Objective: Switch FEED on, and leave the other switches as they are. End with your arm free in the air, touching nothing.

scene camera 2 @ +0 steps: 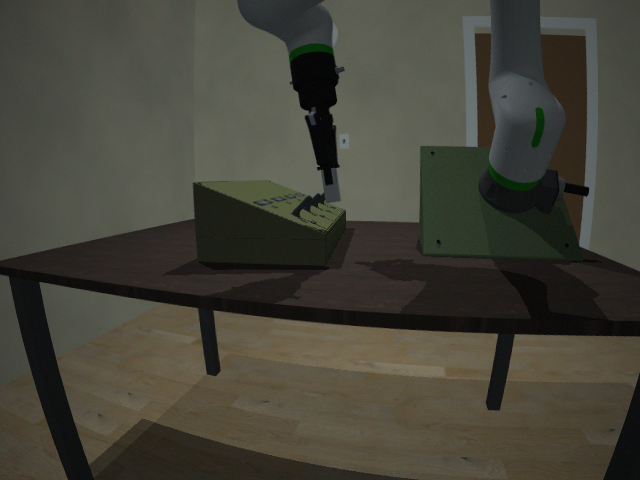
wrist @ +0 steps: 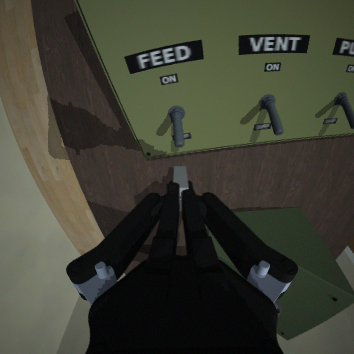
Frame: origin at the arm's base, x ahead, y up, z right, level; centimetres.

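Seen in the pictures: gripper, fingertip midpoint: (scene camera 2: 333,202) (wrist: 179,175); arm's base, origin of the base link: (scene camera 2: 508,189).
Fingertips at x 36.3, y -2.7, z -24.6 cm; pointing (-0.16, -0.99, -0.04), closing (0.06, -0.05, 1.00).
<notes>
Pixels of each thing's top centre, then the offset from my fingertips to it. "spot": a spot on its surface instead. Level surfaces: height alone.
- FEED switch, surface spot: (wrist: 177,127) spot: dx +6.5, dy +0.0, dz -0.7 cm
- VENT switch, middle of its top: (wrist: 281,120) (scene camera 2: 312,192) dx +9.1, dy +1.4, dz +11.0 cm
- third switch, surface spot: (wrist: 345,107) spot: dx +12.4, dy -0.8, dz +22.0 cm
- dark wooden table, its level: dy -11.4 cm
The FEED switch (wrist: 177,127) is a grey lever on the sloped green panel box (scene camera 2: 258,227) (wrist: 220,107). In the wrist view it leans down toward the lower label, away from the ON label. The VENT switch (wrist: 273,116) and a third switch (wrist: 345,107), at the right edge, lean toward their lower labels too. My gripper (scene camera 2: 332,195) (wrist: 179,175) is shut with nothing between the fingers. In the wrist view its tips are just below the FEED lever's end, past the box's lower edge. In the scene view they are close beside the levers; contact cannot be told.
A dark wooden table (scene camera 2: 382,294) (wrist: 100,180) carries the box. A larger green wedge-shaped block (scene camera 2: 449,206) (wrist: 280,235) stands at the right in the scene view. A white arm part (scene camera 2: 524,118) hangs in front of it. A door (scene camera 2: 568,103) is behind.
</notes>
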